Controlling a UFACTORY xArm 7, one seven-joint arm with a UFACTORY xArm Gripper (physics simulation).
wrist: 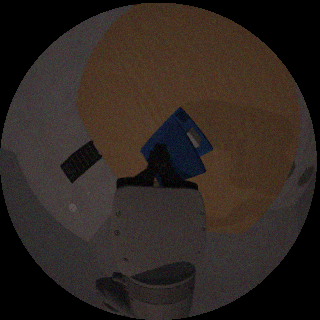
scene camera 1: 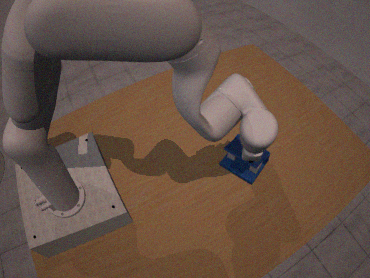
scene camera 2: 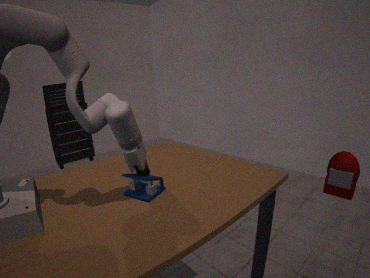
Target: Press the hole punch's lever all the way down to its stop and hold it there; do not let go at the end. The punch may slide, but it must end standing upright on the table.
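Frame: origin at the arm's base, x ahead, y down, z left, level; millimetres.
Seen in the pictures: gripper, between the fingertips: (wrist: 158, 149) (scene camera 2: 146, 173); arm's base, origin of its link: (scene camera 1: 65, 197).
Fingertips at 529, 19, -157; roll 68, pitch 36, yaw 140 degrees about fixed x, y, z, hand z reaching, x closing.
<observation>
Offsets run from my fingertips to a thing's top centre, as dx, dy, dz. "spot": to the spot under its first point. Level surfaces: height alone.
The blue hole punch @(spot: -56, +59, -16) (scene camera 1: 239, 170) (scene camera 2: 145, 195) stands upright on the table, its base flat on the wood. Its blue lever plate @(-20, -14, -1) (scene camera 2: 131, 175) (wrist: 175, 142) lies roughly level above the base, and a gap with grey blocks shows between them in scene camera 2. My gripper (scene camera 2: 144, 172) (wrist: 158, 149) is shut with nothing between its fingers. Its dark fingertips are at the top of the lever plate and appear to touch it. In scene camera 1 the wrist hides the fingertips and part of the punch. Whether the lever is at its stop cannot be told.
The wooden table @(dy +71) (scene camera 1: 170, 210) (scene camera 2: 215, 200) (wrist: 200, 60) carries the arm's grey base block (scene camera 1: 95, 215) (scene camera 2: 20, 215) at the left. A dark slatted rack (scene camera 2: 51, 122) stands behind the table. A red object (scene camera 2: 344, 164) with a grey panel is off to the right, beyond the table.
</observation>
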